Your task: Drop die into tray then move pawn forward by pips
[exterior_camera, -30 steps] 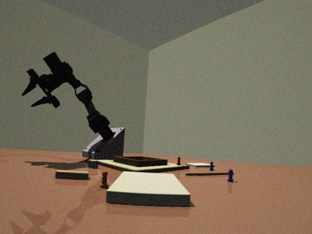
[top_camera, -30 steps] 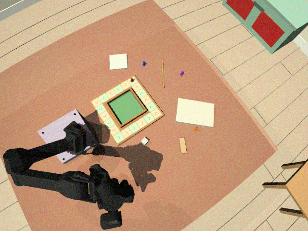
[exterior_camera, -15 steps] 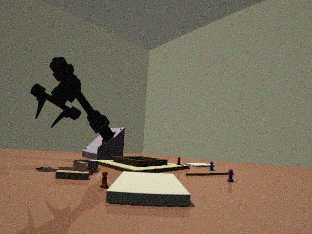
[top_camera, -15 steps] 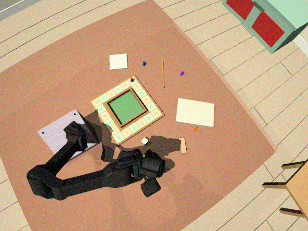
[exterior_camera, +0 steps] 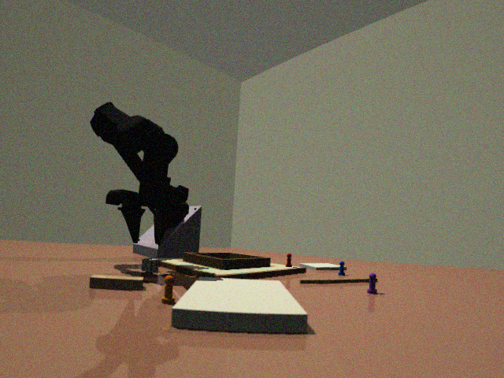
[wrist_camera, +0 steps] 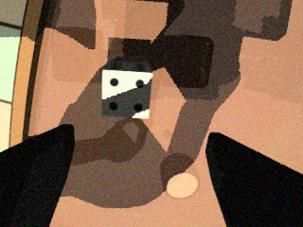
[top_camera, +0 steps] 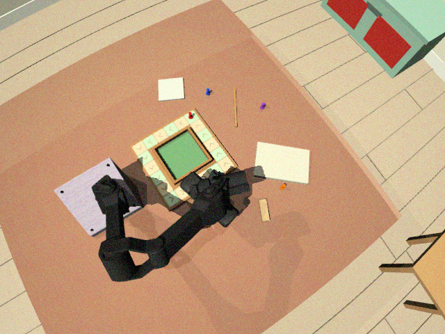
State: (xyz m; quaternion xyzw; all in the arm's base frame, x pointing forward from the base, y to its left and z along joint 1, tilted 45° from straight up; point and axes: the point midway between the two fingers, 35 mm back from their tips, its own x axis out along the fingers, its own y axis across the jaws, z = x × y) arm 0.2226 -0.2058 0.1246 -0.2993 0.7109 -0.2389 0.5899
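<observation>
Right now my gripper tip is 1 cm short of the white die, 1 cm to the right of it and 4 cm above it. Also, from my gripper tip: white slab 31 cm ahead, 4 cm to the right, 5 cm below; orange pawn 25 cm ahead, 11 cm to the right, 4 cm below; wooden block 14 cm ahead, 13 cm to the right, 5 cm below.
</observation>
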